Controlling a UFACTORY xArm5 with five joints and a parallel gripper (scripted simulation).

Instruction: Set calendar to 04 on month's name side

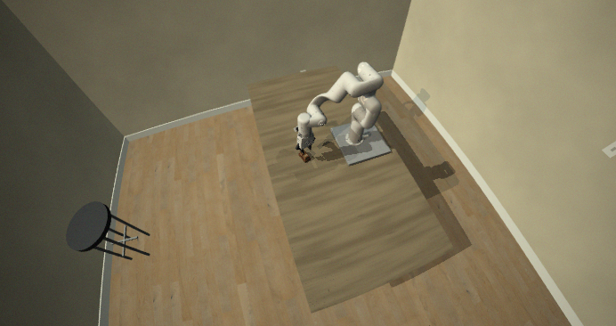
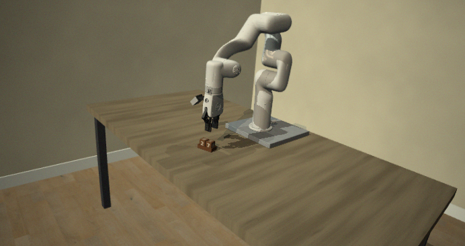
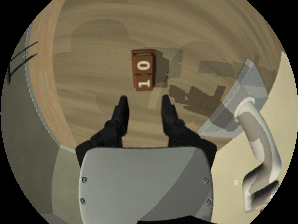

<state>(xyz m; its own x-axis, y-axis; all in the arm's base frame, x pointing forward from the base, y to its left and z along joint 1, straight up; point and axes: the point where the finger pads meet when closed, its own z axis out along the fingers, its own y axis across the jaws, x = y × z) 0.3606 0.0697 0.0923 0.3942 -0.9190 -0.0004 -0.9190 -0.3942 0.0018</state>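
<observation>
My hand is 10 mm short of the brown tray, 20 mm to the left of it and 110 mm above it.
</observation>
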